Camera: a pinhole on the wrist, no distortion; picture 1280 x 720 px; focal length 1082.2 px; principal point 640.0 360.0 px. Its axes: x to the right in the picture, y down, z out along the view. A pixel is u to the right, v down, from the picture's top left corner.
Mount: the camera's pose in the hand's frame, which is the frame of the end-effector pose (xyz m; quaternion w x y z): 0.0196 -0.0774 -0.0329 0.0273 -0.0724 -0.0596 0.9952
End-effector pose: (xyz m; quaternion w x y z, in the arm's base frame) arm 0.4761 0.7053 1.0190 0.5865 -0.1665 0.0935 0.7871
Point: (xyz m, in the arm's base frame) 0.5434 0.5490 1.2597
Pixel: outside the picture
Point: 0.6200 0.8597 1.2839
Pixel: 525 631
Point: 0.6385 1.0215 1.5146
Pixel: 399 584
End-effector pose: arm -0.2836 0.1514 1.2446 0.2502 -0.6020 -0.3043 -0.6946
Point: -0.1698 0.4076 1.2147
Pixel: 705 318
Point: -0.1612 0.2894 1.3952
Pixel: outside the picture
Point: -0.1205 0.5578 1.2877
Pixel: 460 423
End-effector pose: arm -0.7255 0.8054 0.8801 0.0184 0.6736 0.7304 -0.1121
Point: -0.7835 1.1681 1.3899
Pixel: behind the camera
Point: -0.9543 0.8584 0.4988
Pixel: 149 450
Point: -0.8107 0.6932 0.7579
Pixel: 1046 246
